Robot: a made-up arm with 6 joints.
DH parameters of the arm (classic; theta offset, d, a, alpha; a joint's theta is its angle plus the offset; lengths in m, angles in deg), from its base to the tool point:
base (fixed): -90 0.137 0 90
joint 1: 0 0.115 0.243 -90
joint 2: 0 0.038 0.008 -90
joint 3: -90 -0.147 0.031 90
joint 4: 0 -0.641 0.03 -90
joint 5: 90 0.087 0.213 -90
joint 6: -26.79 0 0.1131 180
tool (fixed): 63.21 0.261 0 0
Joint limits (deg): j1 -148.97..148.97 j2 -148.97..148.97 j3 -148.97..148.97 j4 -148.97..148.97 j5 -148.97..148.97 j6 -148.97..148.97
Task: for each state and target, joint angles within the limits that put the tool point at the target. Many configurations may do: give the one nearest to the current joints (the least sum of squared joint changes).
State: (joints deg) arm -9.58 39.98 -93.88 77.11 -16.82 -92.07
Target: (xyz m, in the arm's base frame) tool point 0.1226 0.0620 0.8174
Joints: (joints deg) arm 17.99 47.68 -85.38 73.83 -32.68 -91.14
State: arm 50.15 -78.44 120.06 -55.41 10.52 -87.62
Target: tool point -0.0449 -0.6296 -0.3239
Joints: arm 59.92 -78.05 125.39 -56.08 -8.99 -97.97
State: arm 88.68 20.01 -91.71 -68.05 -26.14 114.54
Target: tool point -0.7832 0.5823 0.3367
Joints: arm 83.35 34.12 -117.15 -64.62 -28.29 108.96
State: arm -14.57 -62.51 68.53 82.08 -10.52 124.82
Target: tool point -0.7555 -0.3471 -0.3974
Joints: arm -14.74 -82.94 46.88 70.85 -10.01 125.38
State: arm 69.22 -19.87 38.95 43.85 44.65 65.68
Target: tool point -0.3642 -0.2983 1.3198
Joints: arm 95.95 -10.46 31.26 45.13 33.40 73.04
